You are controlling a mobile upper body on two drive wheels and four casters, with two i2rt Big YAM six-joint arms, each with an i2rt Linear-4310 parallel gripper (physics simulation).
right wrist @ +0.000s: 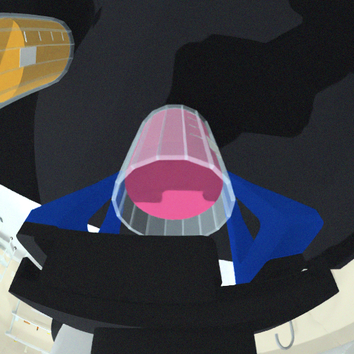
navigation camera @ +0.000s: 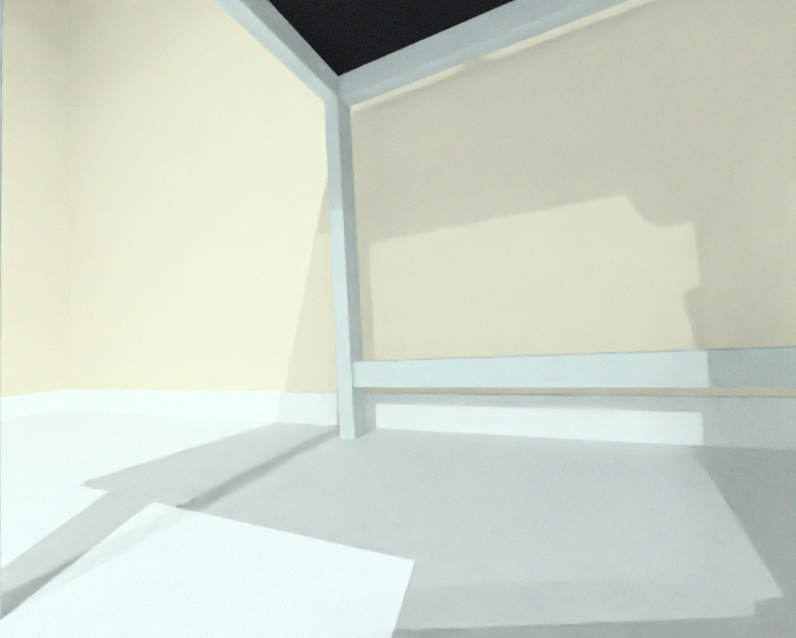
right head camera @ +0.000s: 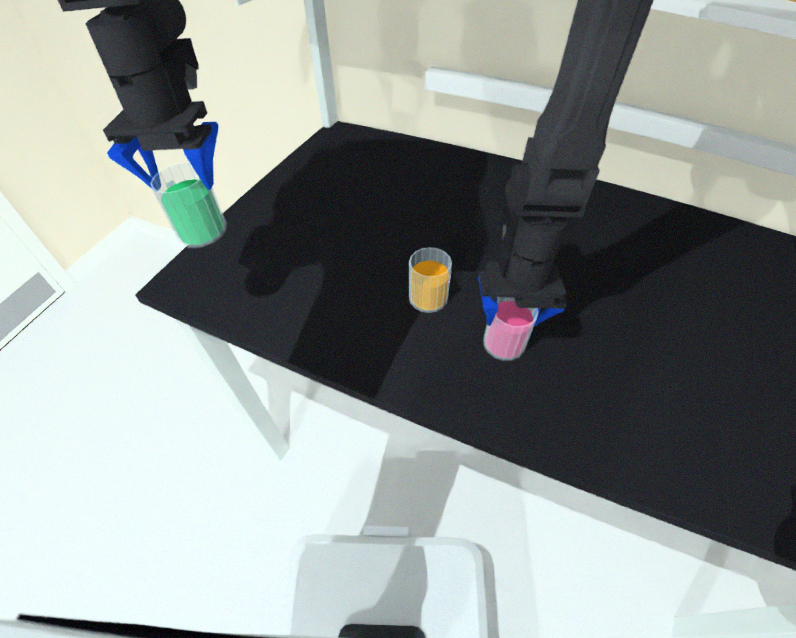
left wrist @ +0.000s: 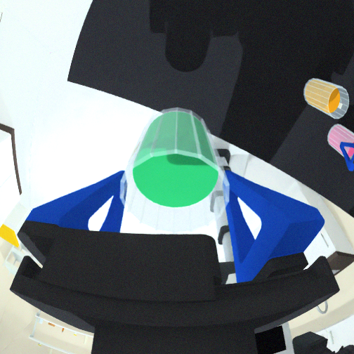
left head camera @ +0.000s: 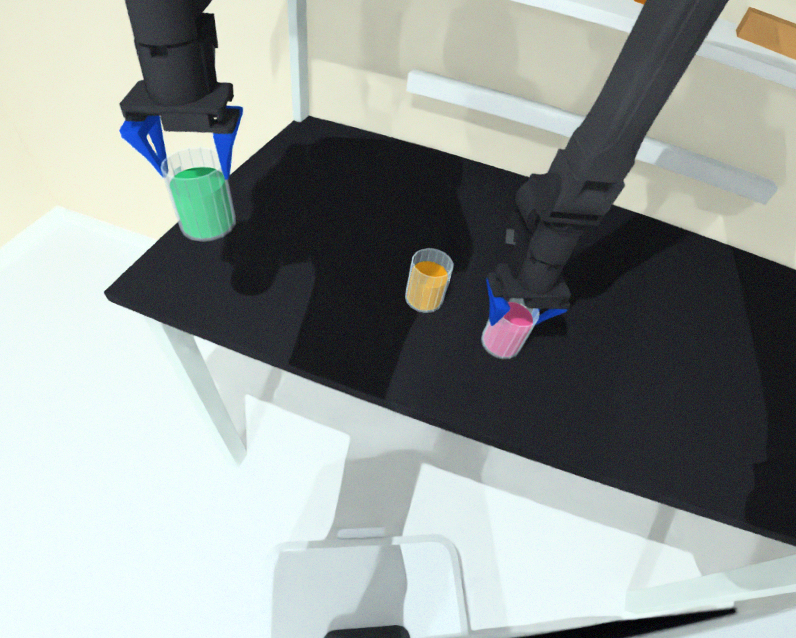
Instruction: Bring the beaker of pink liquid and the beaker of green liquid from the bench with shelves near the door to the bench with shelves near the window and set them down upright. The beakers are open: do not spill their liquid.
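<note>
The beaker of green liquid (left head camera: 204, 206) (right head camera: 194, 213) (left wrist: 175, 135) is held upright in the air, over the left end of the black bench top (left head camera: 631, 398) (right head camera: 631, 412) in the head views. My left gripper (left head camera: 195, 175) (right head camera: 182, 185) (left wrist: 174, 177) is shut on its upper part. The beaker of pink liquid (left head camera: 506, 340) (right head camera: 508, 340) (left wrist: 340, 136) (right wrist: 170, 135) is upright at the bench top. My right gripper (left head camera: 515, 321) (right head camera: 512, 322) (right wrist: 173, 177) is shut on its upper part, a finger against each side. I cannot tell whether its base touches the bench.
A beaker of orange liquid (left head camera: 427, 285) (right head camera: 429, 287) (left wrist: 320, 94) (right wrist: 47, 55) stands left of the pink one in the head views. A shelf upright (left head camera: 298, 59) (right head camera: 321, 66) rises at the bench's back corner. A bench leg (navigation camera: 344, 265) shows in the navigation view.
</note>
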